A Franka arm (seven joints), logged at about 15 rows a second.
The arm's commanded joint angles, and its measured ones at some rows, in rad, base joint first. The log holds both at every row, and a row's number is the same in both.
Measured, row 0:
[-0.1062 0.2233 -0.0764 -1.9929 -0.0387 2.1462 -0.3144]
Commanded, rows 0 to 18:
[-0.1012 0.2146 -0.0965 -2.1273 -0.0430 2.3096 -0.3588]
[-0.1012 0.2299 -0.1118 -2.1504 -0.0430 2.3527 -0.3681]
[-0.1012 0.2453 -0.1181 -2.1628 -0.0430 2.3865 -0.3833]
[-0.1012 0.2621 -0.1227 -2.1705 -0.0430 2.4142 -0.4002]
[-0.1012 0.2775 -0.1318 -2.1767 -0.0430 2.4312 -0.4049]
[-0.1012 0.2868 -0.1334 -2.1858 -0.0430 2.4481 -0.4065]
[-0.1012 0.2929 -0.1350 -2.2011 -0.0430 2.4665 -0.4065]
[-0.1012 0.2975 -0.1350 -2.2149 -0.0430 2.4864 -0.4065]
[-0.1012 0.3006 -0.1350 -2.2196 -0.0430 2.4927 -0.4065]
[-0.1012 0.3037 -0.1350 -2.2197 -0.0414 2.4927 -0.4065]
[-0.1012 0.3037 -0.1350 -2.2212 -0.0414 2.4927 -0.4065]
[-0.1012 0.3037 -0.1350 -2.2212 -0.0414 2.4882 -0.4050]
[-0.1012 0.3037 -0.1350 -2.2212 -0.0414 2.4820 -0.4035]
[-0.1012 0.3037 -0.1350 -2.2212 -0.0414 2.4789 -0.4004]
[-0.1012 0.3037 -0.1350 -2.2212 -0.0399 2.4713 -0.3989]
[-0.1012 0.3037 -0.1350 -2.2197 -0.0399 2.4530 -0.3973]
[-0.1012 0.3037 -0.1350 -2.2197 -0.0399 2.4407 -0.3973]
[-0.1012 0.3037 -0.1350 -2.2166 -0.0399 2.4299 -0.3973]
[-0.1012 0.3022 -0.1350 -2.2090 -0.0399 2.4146 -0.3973]
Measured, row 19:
[-0.1060 0.3098 -0.1293 -2.2092 -0.0387 2.4492 -0.3996]
